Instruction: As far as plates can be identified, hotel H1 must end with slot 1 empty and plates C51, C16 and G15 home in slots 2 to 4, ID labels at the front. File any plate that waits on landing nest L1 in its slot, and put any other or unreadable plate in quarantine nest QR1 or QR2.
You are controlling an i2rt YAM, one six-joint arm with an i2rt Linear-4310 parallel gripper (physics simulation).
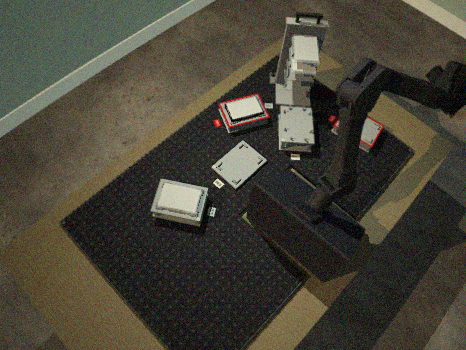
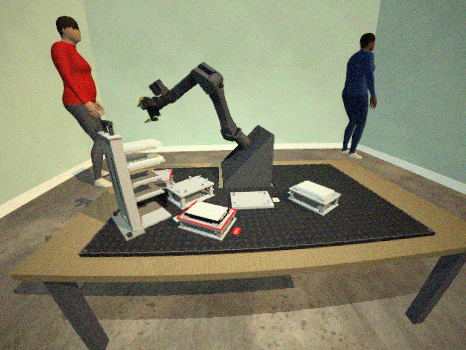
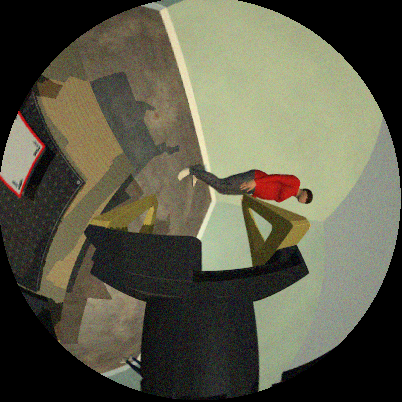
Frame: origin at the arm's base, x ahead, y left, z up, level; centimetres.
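Seen in the pictures: gripper, fingertip midpoint: (image 2: 141,114) (image 3: 199,198); arm's base, origin of the base link: (image 1: 312,209) (image 2: 247,145).
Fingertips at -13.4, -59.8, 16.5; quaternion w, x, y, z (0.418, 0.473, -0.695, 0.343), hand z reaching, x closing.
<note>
Offsets run from my fingertips to a thing's top centre, as dx, dy, dz. "pt": to the spot under its first point.
My gripper (image 2: 143,111) (image 3: 199,198) is open and empty, high beyond the hotel and the table edge. The grey hotel (image 1: 285,50) (image 2: 120,185) stands at one mat end, with stacked shelves. Thick white plates appear on its upper levels; their IDs and exact slots cannot be told. A white plate with a black lower edge @[+58.8, +40.7, -26.8] (image 1: 243,107) (image 2: 206,211) lies on a red-edged nest @[pt +53.7, +42.1, -31.7] (image 1: 250,125). Another white plate @[+47.5, +82.9, -25.8] (image 1: 180,198) (image 2: 313,190) lies on a white nest @[pt +44.8, +86.8, -31.6] (image 1: 177,217). A second red-edged nest @[+23.7, +13.7, -27.6] (image 1: 371,132) (image 2: 163,175) (image 3: 17,150) shows no plate. Labels are unreadable.
A raised white stand with small studs @[pt +39.7, +33.0, -26.2] (image 1: 296,125) (image 2: 191,189) is beside the hotel. A low white nest @[+44.7, +57.4, -30.4] (image 1: 240,164) (image 2: 251,199) lies near my dark base (image 1: 300,225) (image 2: 247,162). People in red (image 2: 75,75) (image 3: 280,187) and blue (image 2: 360,75) stand beyond the table.
</note>
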